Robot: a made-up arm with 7 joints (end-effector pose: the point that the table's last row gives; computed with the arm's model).
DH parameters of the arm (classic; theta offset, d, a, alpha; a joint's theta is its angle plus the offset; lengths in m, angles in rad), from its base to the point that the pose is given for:
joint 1: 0 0.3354 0 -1.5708
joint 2: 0 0 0 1.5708
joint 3: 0 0.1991 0.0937 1.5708
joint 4: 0 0 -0.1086 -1.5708
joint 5: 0 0.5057 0 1.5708
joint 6: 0 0 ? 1.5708
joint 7: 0 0 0 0
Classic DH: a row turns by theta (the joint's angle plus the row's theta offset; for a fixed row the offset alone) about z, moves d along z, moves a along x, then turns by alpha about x.
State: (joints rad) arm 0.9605 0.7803 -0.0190 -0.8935 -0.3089 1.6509 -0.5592
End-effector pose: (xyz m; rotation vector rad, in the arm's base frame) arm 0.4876 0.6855 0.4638 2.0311 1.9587 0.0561
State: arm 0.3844 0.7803 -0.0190 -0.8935 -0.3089 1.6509 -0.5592
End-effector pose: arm 0.7824 0.3092 0.4638 2.5052 1.3017 -0.0753
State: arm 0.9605 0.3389 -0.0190 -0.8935 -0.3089 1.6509 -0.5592
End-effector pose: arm 0.4100 0.5745 0.8109 2.1097 1.8920 0.6782
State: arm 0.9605 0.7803 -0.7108 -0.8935 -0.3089 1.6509 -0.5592
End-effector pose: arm 0.7024 0.4304 0.5489 2.0580 1.1335 0.0646
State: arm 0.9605 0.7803 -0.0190 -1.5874 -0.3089 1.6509 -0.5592
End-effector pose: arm 0.4262 0.5906 0.0458 1.7557 1.8859 -0.8690
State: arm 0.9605 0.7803 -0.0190 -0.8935 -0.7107 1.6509 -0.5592
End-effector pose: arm 0.4848 0.6873 0.4619 1.7125 1.7180 0.1485
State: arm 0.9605 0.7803 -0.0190 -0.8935 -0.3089 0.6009 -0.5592
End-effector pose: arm 0.4792 0.6148 0.3663 1.8215 1.4523 -1.2785
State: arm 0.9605 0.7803 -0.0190 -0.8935 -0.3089 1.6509 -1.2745
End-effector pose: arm 0.4876 0.6855 0.4638 1.2190 2.5503 -0.1067
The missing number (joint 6, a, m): 0.1205
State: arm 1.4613 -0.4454 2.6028 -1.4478 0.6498 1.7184 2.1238
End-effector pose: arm -0.4429 -0.6632 0.4381 1.6516 2.1650 0.1201
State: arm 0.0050 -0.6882 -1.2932 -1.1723 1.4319 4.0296 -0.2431
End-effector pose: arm -0.2611 -0.4330 0.7259 -1.3114 -1.8081 1.9875
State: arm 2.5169 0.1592 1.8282 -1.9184 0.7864 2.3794 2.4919
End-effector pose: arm -0.3325 -0.6206 0.5109 1.7306 1.3992 -0.2410
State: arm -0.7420 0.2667 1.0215 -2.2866 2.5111 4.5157 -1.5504
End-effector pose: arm 0.4275 0.1130 0.2830 2.2093 -1.0980 -0.1090
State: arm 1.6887 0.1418 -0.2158 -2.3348 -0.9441 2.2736 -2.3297
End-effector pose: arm 0.0014 0.6144 0.1443 -1.6105 1.9692 -0.6005
